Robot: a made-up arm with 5 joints.
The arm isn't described. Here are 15 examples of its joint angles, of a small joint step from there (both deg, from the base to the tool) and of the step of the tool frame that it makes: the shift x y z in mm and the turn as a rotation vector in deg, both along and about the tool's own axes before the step.
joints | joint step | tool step
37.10 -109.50 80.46 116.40 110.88 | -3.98 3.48 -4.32 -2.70 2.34 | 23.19 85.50 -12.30 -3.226 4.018 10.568
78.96 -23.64 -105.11 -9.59 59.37 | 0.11 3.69 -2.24 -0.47 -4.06 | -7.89 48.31 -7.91 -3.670 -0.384 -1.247
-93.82 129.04 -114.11 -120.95 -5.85 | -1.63 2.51 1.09 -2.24 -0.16 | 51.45 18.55 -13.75 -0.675 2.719 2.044
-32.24 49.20 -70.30 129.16 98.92 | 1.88 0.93 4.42 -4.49 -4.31 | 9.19 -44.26 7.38 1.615 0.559 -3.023
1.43 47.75 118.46 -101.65 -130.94 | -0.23 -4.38 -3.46 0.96 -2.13 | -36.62 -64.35 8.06 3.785 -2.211 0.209
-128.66 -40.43 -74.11 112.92 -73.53 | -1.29 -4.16 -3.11 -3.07 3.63 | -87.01 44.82 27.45 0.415 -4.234 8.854
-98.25 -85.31 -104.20 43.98 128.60 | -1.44 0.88 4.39 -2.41 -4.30 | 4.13 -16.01 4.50 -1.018 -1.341 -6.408
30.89 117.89 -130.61 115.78 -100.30 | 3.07 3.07 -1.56 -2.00 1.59 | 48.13 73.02 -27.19 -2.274 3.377 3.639
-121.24 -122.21 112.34 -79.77 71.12 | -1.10 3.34 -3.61 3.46 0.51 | -32.63 -43.61 24.41 3.195 -1.359 1.219
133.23 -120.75 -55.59 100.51 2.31 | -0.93 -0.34 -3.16 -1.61 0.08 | 9.63 33.00 0.33 -0.775 0.390 5.328
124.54 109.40 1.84 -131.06 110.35 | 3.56 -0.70 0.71 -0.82 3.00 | -50.56 61.11 7.04 -2.609 -2.238 1.947
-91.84 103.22 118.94 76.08 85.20 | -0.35 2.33 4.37 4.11 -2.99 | 71.02 -32.18 -3.41 -0.700 2.252 -11.381
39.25 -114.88 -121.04 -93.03 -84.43 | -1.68 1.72 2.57 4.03 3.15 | -42.70 -19.98 18.05 0.154 -2.300 -2.766
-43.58 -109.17 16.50 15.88 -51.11 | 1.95 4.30 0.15 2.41 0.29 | 65.25 -52.63 -24.99 2.260 4.106 -2.840
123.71 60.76 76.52 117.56 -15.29 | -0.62 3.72 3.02 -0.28 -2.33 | -24.58 30.63 19.09 -3.450 -1.499 -5.353
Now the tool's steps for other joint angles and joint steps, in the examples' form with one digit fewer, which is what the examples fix.
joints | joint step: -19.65 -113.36 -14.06 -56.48 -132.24 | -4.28 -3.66 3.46 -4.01 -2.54
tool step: -30.4 83.4 3.7 -5.12 -1.47 -0.17
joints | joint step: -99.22 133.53 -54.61 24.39 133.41 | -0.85 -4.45 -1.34 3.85 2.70
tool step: 34.7 -62.7 2.0 4.09 1.86 0.75
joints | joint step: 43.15 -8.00 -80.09 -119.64 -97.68 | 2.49 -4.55 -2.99 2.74 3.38
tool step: 57.8 23.6 -37.7 0.66 4.52 6.08
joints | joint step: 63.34 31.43 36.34 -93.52 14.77 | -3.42 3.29 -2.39 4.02 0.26
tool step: -57.0 1.7 14.7 -0.71 -3.71 -4.24
